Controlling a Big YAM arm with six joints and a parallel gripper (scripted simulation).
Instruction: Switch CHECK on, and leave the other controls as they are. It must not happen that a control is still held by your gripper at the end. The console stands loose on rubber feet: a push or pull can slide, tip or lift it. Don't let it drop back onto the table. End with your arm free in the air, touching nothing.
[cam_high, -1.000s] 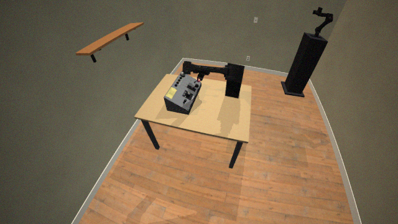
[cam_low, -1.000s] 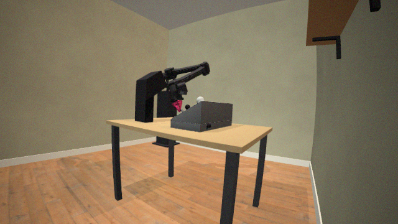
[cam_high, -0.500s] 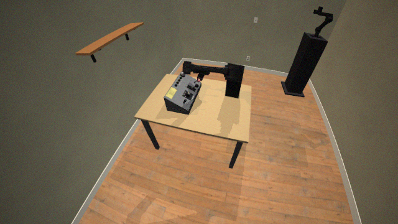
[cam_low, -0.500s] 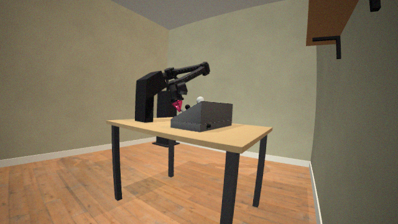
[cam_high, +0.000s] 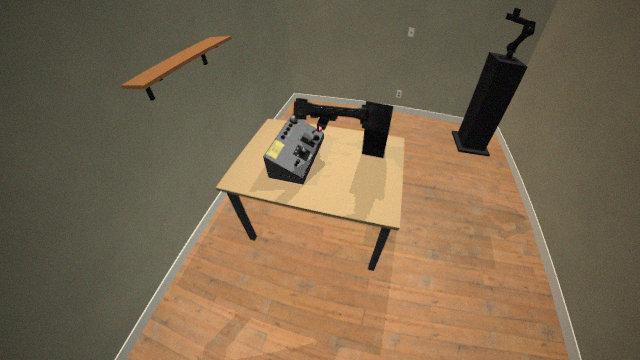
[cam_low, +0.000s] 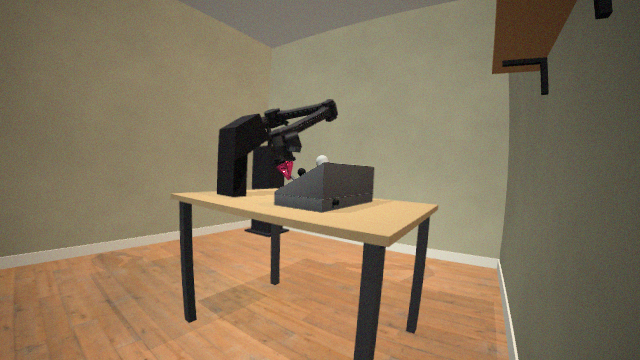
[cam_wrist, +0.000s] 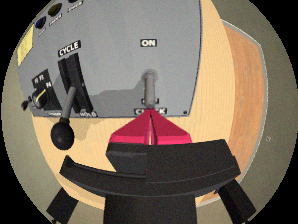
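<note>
The lever lies 12 cm to the left of my hand and 2 cm ahead of it. Also, from my hand: grey console (17 cm to the left, 8 cm ahead, 3 cm below); then rotary selector (23 cm to the left, 6 cm ahead).
</note>
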